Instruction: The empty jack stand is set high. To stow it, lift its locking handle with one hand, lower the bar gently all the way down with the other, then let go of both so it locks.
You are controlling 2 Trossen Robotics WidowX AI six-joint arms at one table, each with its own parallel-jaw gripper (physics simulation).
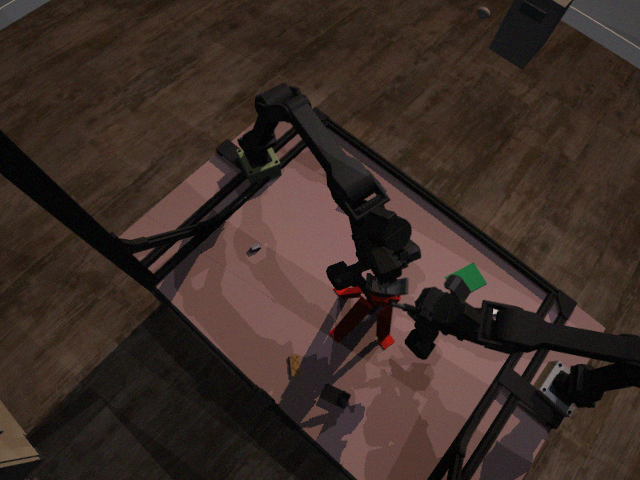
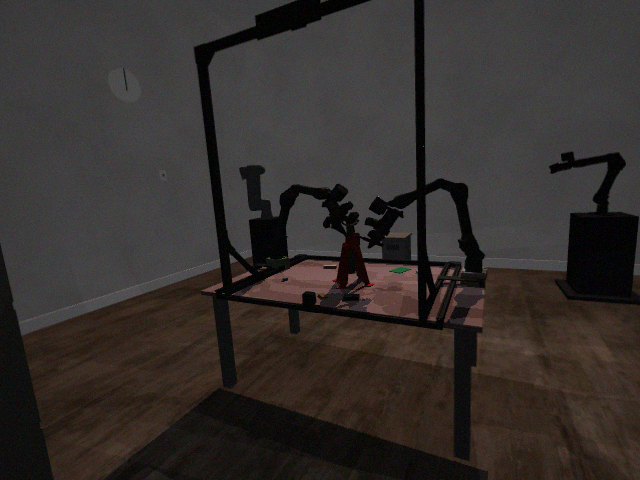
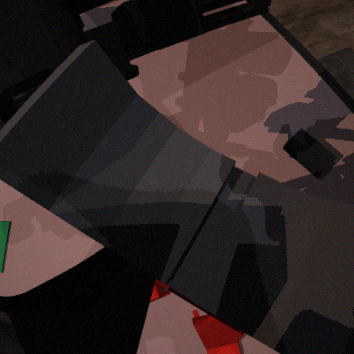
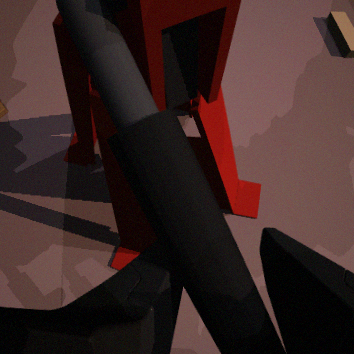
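Observation:
The red jack stand (image 1: 355,318) (image 2: 350,261) (image 4: 218,147) stands upright near the middle of the pink table (image 1: 294,214). Its grey bar ends in a wide saddle (image 1: 389,286) (image 3: 140,168) on top. My left gripper (image 1: 385,280) (image 2: 343,224) reaches down from above and is shut on the saddle. The dark locking handle (image 4: 168,197) sticks out of the stand's side toward the right arm. My right gripper (image 1: 410,310) (image 2: 370,236) (image 4: 223,237) is shut on that handle, beside the stand. How far the bar sticks out is hidden by the grippers.
A green card (image 1: 471,276) (image 2: 400,270) (image 3: 3,246) lies behind the right gripper. A small dark block (image 1: 334,395) (image 3: 309,152) and a tan block (image 1: 295,364) (image 4: 342,31) lie near the front edge. A small grey piece (image 1: 253,249) lies left. Black frame posts (image 2: 419,143) ring the table.

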